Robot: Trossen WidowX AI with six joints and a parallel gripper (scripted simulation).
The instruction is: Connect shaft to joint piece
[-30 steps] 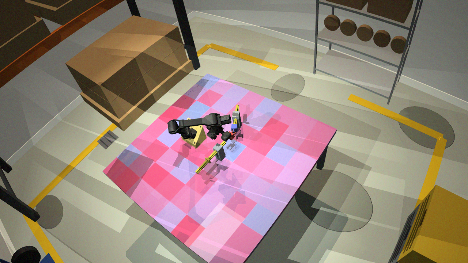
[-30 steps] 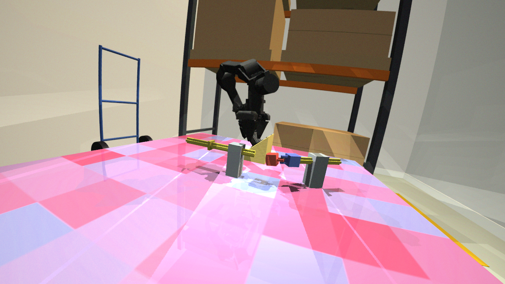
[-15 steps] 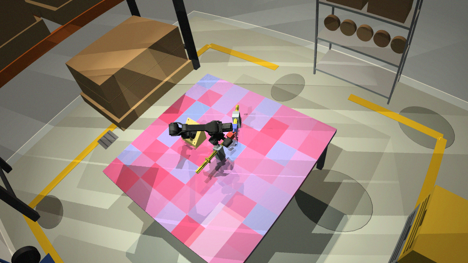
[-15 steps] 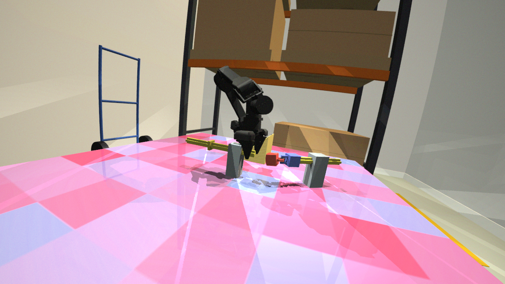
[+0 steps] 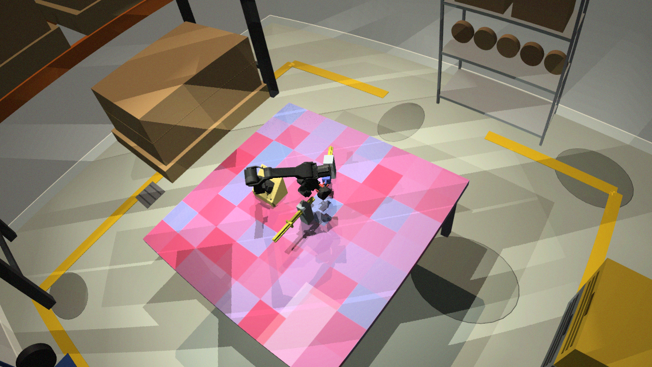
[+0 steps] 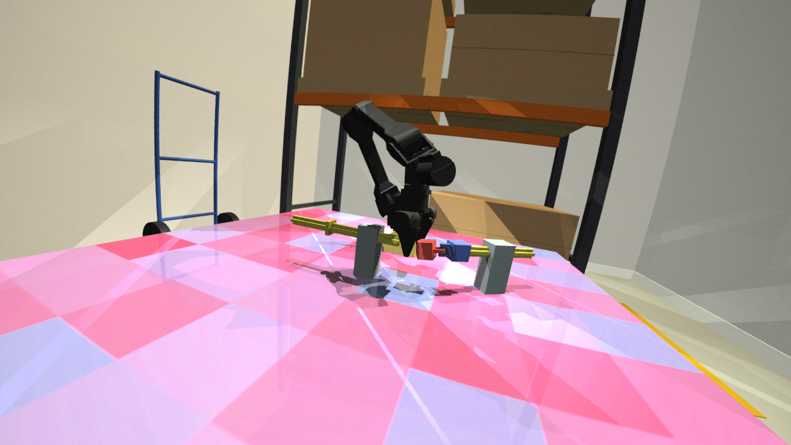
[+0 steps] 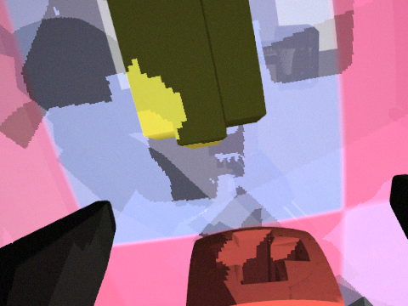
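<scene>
Now: gripper tip 4 cm to the right of the red joint piece and 1 cm below it.
</scene>
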